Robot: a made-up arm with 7 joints. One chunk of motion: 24 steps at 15 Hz.
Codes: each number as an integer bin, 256 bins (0 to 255) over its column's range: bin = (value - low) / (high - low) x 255, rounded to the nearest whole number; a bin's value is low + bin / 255 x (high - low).
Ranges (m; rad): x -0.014..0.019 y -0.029..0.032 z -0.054..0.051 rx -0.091..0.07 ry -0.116..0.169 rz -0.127..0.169
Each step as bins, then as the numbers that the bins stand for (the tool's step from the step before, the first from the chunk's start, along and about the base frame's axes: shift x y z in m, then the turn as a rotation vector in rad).
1 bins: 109 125 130 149 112 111
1 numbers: 0.00011 0.00090 -0.00047 0.00307 0.00918 0.00185
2 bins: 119 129 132 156 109 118
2 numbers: 0.00140 0.00186 0.00035 0.00749 0.00582 0.00997
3 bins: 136 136 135 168 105 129
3 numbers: 0.00360 0.00353 0.00159 0.01507 0.00135 0.02274
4 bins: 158 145 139 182 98 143
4 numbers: 0.00645 0.00569 0.00324 0.02391 -0.00647 0.03899
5 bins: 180 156 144 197 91 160
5 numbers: 0.00929 0.00832 0.00529 0.03338 -0.01429 0.05873
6 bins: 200 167 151 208 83 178
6 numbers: 0.01188 0.01095 0.00818 0.04033 -0.02324 0.07962
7 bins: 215 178 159 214 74 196
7 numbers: 0.01382 0.01358 0.01147 0.04411 -0.03329 0.10051
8 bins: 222 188 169 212 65 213
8 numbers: 0.01473 0.01597 0.01559 0.04285 -0.04335 0.12025
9 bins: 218 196 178 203 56 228
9 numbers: 0.01421 0.01789 0.01929 0.03717 -0.05341 0.13766
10 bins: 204 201 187 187 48 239
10 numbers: 0.01240 0.01908 0.02300 0.02707 -0.06235 0.15043
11 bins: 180 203 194 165 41 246
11 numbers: 0.00929 0.01956 0.02588 0.01318 -0.07018 0.15855
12 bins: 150 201 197 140 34 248
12 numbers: 0.00541 0.01908 0.02712 -0.00261 -0.07800 0.16087
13 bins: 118 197 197 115 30 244
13 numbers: 0.00127 0.01813 0.02712 -0.01839 -0.08247 0.15623
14 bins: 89 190 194 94 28 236
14 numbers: -0.00248 0.01645 0.02588 -0.03165 -0.08471 0.14695
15 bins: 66 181 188 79 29 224
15 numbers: -0.00546 0.01430 0.02341 -0.04112 -0.08359 0.13302
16 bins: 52 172 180 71 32 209
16 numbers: -0.00727 0.01215 0.02012 -0.04617 -0.08024 0.11560
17 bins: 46 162 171 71 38 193
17 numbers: -0.00805 0.00975 0.01641 -0.04617 -0.07353 0.09703
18 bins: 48 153 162 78 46 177
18 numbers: -0.00779 0.00760 0.01271 -0.04175 -0.06459 0.07846
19 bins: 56 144 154 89 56 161
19 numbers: -0.00675 0.00545 0.00941 -0.03481 -0.05341 0.05989
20 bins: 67 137 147 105 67 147
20 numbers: -0.00533 0.00377 0.00653 -0.02471 -0.04112 0.04364
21 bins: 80 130 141 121 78 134
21 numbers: -0.00365 0.00210 0.00406 -0.01460 -0.02882 0.02855
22 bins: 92 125 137 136 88 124
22 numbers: -0.00209 0.00090 0.00241 -0.00513 -0.01765 0.01694
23 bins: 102 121 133 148 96 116
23 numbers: -0.00080 -0.00005 0.00076 0.00244 -0.00871 0.00765
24 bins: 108 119 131 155 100 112
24 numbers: -0.00002 -0.00053 -0.00006 0.00686 -0.00424 0.00301
